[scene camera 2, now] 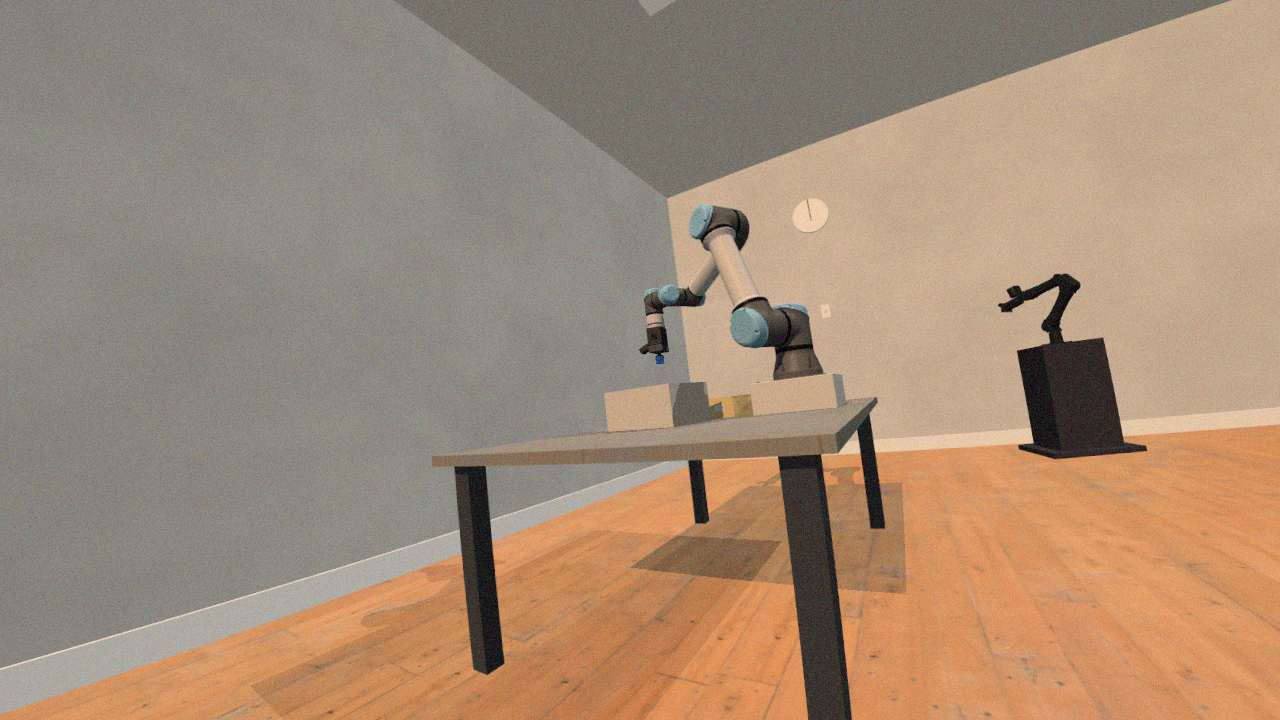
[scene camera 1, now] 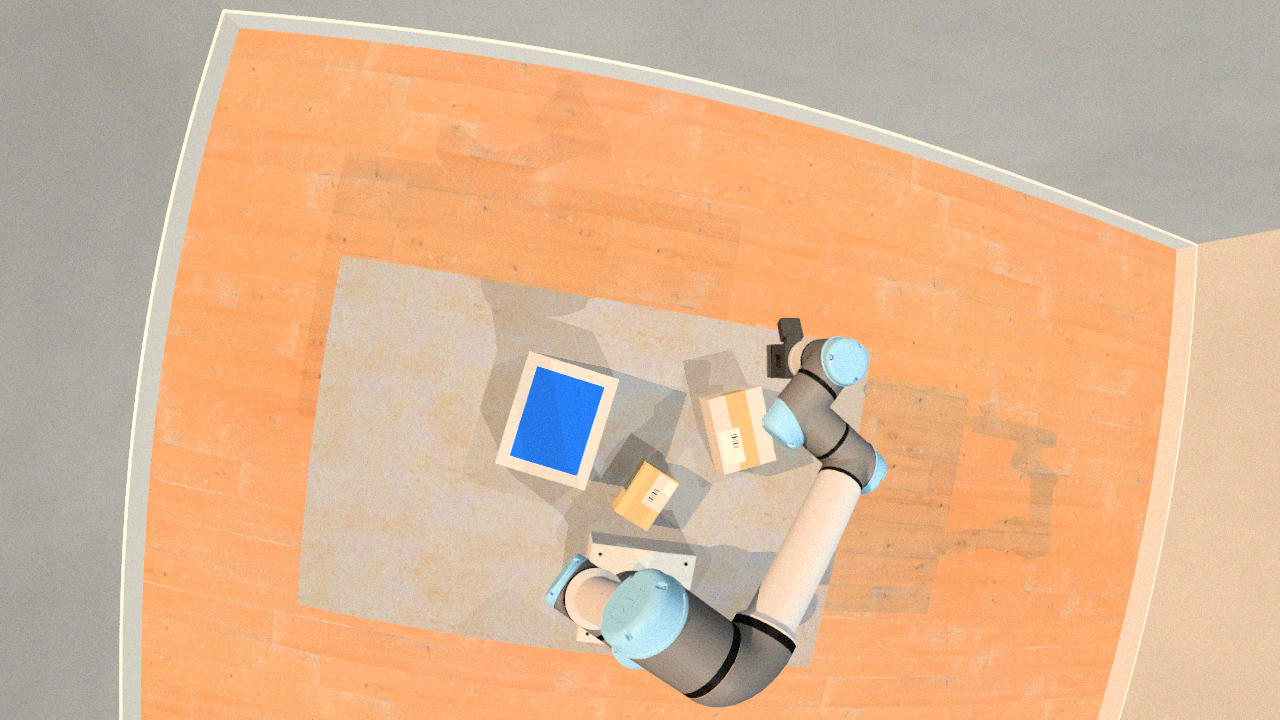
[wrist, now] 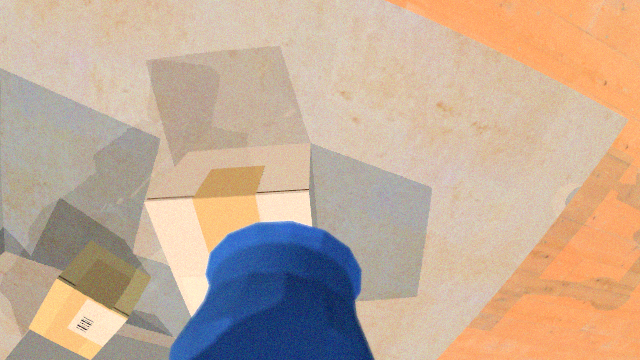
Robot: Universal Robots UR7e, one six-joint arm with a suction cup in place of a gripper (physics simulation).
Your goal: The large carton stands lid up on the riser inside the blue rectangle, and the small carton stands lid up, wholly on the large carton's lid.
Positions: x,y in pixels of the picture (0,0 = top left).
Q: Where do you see a large carton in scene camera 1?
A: At 737,440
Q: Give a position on a small carton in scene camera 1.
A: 648,489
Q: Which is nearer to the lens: the large carton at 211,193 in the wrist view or the small carton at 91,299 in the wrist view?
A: The large carton.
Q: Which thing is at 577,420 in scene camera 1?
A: A riser.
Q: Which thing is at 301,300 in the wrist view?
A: My suction cup.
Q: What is my suction cup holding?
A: Nothing.
